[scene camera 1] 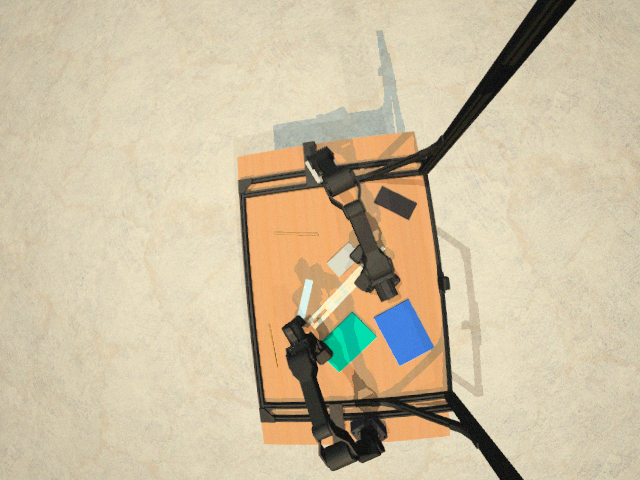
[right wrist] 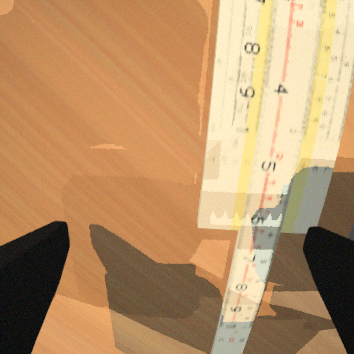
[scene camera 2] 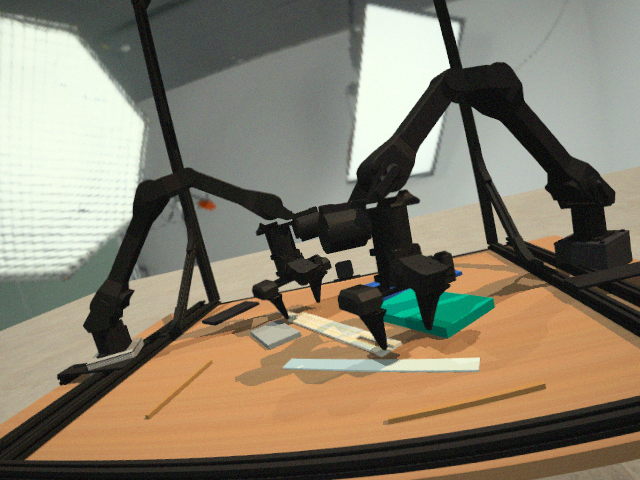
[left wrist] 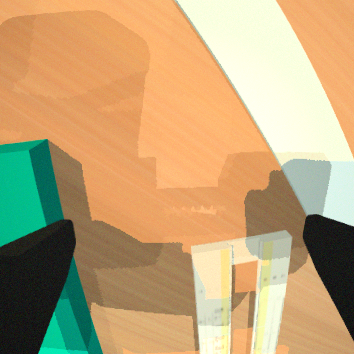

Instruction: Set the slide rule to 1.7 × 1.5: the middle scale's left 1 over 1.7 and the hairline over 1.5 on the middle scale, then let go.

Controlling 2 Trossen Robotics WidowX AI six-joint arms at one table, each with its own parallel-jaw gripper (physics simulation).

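Note:
The slide rule [scene camera 1: 351, 279] [scene camera 2: 336, 329] [left wrist: 214, 320] [right wrist: 222, 150] lies flat, diagonal in scene camera 1. Its middle slide [right wrist: 242, 287] sticks out past the body in the right wrist view. In the left wrist view the channel between the two rails shows bare table. The slide's left 1 and the hairline cannot be made out. My left gripper [scene camera 1: 309, 338] [scene camera 2: 405, 338] [left wrist: 191, 230] is open and empty at the open-channel end, which lies between its fingers. My right gripper [scene camera 1: 376, 266] [scene camera 2: 302, 308] [right wrist: 190, 237] is open at the other end, its fingers on either side of the rule.
A green block [scene camera 1: 351, 338] [scene camera 2: 439, 312] [left wrist: 22, 195] is close beside the left gripper. A pale strip [scene camera 1: 306, 297] [scene camera 2: 382, 364] [left wrist: 250, 65] lies on its other side. A grey block [scene camera 1: 339, 259] [scene camera 2: 275, 334], blue block [scene camera 1: 403, 332], dark block [scene camera 1: 395, 202] and two thin sticks [scene camera 2: 178, 390] [scene camera 2: 465, 404] lie around.

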